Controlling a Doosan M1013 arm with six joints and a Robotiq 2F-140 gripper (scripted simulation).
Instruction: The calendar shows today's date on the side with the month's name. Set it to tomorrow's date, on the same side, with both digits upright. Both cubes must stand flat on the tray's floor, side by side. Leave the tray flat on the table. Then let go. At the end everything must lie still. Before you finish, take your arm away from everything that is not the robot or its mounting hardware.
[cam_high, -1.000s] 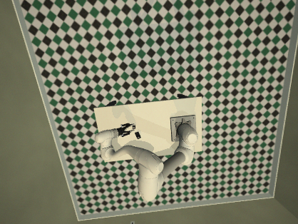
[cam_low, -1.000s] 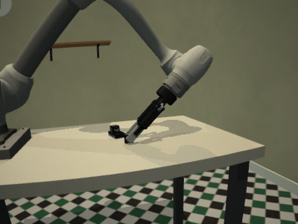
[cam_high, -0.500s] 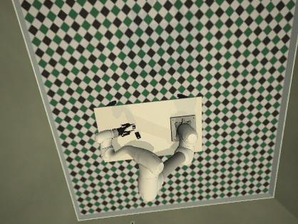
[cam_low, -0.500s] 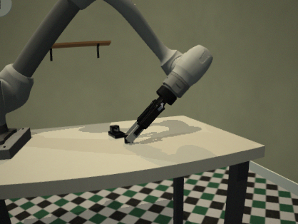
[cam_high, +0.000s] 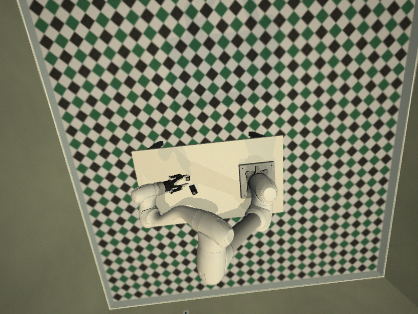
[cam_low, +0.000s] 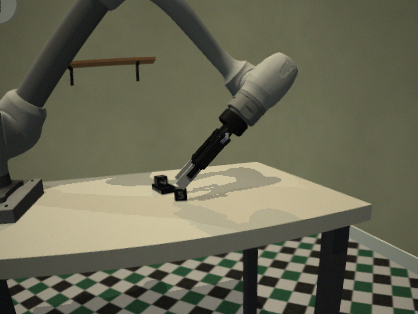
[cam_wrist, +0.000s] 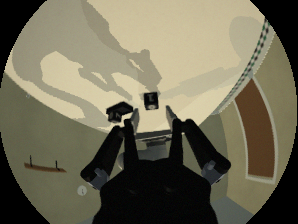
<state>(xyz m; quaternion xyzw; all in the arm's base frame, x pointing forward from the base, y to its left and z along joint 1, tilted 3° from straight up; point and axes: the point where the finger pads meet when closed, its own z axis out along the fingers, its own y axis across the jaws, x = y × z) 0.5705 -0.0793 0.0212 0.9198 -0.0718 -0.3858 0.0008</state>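
My gripper is now 5 cm above the black calendar cube and 2 cm past it. Also, from my hand: calendar tray 11 cm to the left, 6 cm below, 5 cm behind.
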